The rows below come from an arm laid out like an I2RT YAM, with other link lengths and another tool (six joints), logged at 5 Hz.
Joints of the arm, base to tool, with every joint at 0 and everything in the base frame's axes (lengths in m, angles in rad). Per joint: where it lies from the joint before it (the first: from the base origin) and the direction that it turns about. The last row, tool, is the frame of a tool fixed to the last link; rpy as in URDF.
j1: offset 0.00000 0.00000 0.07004 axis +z
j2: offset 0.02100 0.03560 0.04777 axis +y
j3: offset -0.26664 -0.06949 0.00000 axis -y
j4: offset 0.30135 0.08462 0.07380 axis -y
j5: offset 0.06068 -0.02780 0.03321 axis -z
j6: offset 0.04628 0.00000 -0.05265 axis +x
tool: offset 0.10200 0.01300 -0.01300 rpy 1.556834 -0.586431 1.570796
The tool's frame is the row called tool.
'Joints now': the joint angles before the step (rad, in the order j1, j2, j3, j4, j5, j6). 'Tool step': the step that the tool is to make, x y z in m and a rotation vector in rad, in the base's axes. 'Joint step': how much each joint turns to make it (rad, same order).
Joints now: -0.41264 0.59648 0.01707 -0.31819 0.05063 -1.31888
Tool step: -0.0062 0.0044 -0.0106 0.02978 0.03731 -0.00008
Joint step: -0.00014 0.04853 -0.00812 0.01019 -0.00984 0.00741
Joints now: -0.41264 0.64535 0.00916 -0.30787 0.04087 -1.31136
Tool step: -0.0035 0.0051 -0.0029 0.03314 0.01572 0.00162
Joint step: 0.00018 0.00087 0.00007 -0.02728 -0.02051 0.01266
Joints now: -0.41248 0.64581 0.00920 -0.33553 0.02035 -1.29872
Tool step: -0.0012 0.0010 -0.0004 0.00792 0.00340 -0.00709
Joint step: 0.00138 -0.00355 -0.00012 -0.00993 -0.00013 0.01032
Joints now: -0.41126 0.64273 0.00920 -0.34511 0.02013 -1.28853
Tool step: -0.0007 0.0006 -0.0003 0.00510 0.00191 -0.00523
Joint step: 0.00103 -0.00122 -0.00004 -0.00511 0.00023 0.00738
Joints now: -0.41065 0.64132 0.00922 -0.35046 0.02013 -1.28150
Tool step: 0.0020 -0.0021 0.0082 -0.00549 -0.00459 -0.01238
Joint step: 0.00132 -0.01812 0.02169 -0.03366 0.01030 0.00959
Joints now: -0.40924 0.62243 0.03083 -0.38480 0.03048 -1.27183
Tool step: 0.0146 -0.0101 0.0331 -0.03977 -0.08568 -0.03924
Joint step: -0.00166 -0.08140 0.06015 -0.04833 0.02432 0.02875
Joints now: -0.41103 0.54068 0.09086 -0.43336 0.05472 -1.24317
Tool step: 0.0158 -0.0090 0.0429 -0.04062 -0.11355 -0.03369
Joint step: 0.00044 -0.06727 0.07908 -0.02795 0.01723 0.03059
